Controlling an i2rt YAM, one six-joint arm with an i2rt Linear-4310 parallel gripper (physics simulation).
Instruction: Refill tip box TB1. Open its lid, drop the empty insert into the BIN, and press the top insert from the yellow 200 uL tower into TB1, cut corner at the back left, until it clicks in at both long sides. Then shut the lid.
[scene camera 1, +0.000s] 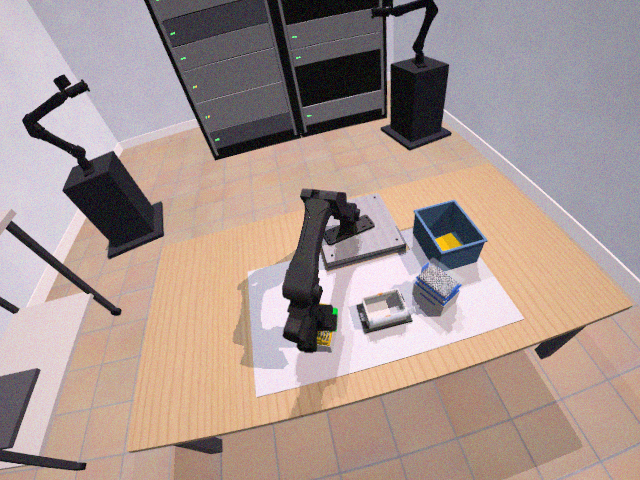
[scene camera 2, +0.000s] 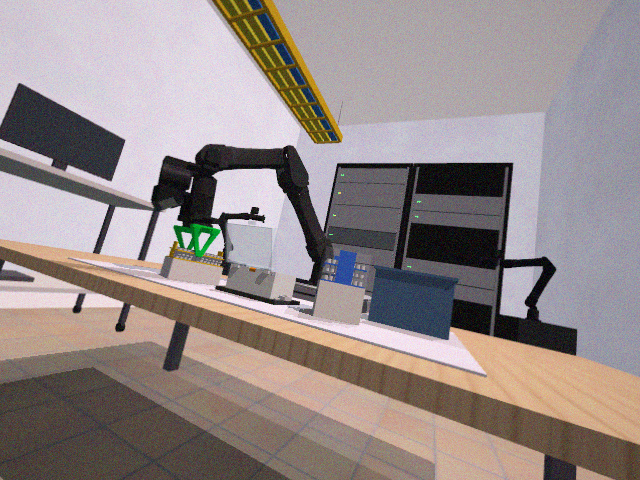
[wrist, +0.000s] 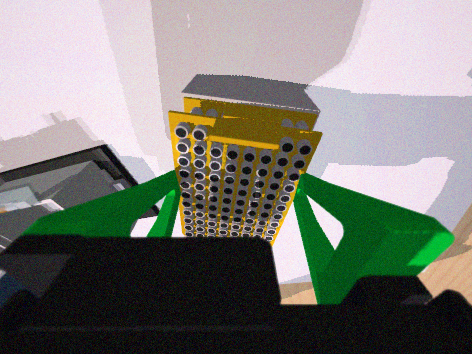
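Observation:
My gripper (scene camera 1: 324, 331) (scene camera 2: 195, 249) (wrist: 236, 177) is over the yellow 200 uL tower (scene camera 1: 325, 339) (scene camera 2: 189, 270) at the left of the white mat (scene camera 1: 475, 310). Its green fingers press on both long sides of the top yellow insert (wrist: 238, 175) (scene camera 2: 205, 257), which is full of tips. A second yellow insert (wrist: 256, 114) shows just under it. Tip box TB1 (scene camera 1: 385, 310) (scene camera 2: 258, 282) stands right of the tower with its lid (scene camera 2: 250, 245) upright and open. The blue BIN (scene camera 1: 461, 259) (scene camera 2: 409, 302) at the back right holds a yellow empty insert (scene camera 1: 448, 241).
A blue-banded tip tower (scene camera 1: 437, 285) (scene camera 2: 339, 286) stands between TB1 and the bin. The arm's grey base plate (scene camera 1: 380, 233) lies at the back of the mat. Dark server racks (scene camera 1: 270, 67) stand behind the table.

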